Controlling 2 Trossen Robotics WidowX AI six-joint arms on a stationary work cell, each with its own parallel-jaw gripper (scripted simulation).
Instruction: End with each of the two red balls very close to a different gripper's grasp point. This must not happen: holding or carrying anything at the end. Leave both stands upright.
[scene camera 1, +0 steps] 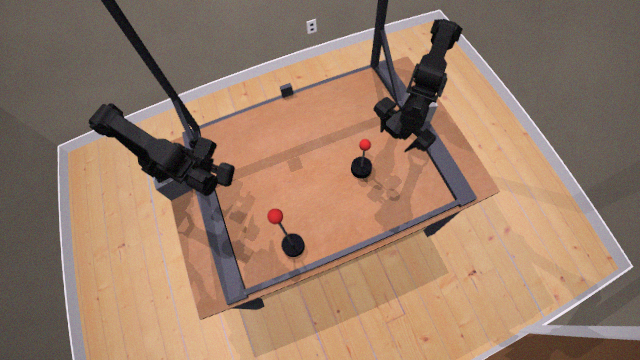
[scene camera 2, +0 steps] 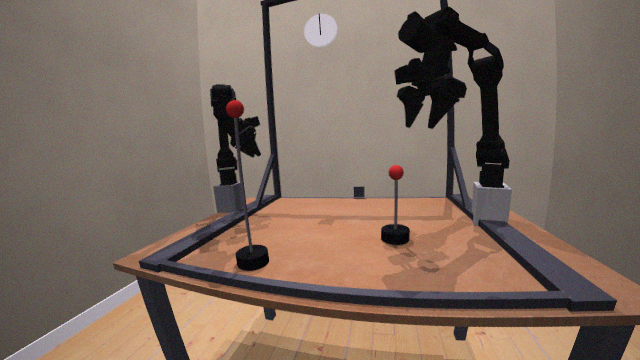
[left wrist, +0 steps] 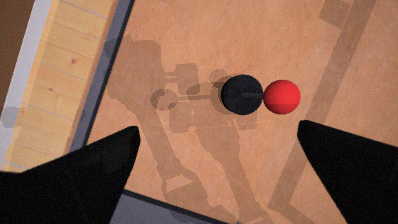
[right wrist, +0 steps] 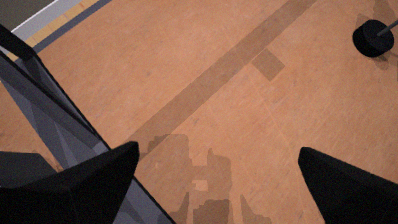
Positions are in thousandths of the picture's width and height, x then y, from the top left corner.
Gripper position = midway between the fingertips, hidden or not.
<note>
In view: my left gripper (scene camera 2: 654, 354), my right gripper (scene camera 1: 348, 457) and a short stand (scene camera 2: 618, 651).
The short stand also shows in the left wrist view (left wrist: 612, 422). My left gripper is seen too in scene camera 1 (scene camera 1: 615, 393) and in the left wrist view (left wrist: 546, 583). My right gripper is seen too in scene camera 2 (scene camera 2: 401, 435) and in the right wrist view (right wrist: 552, 681).
</note>
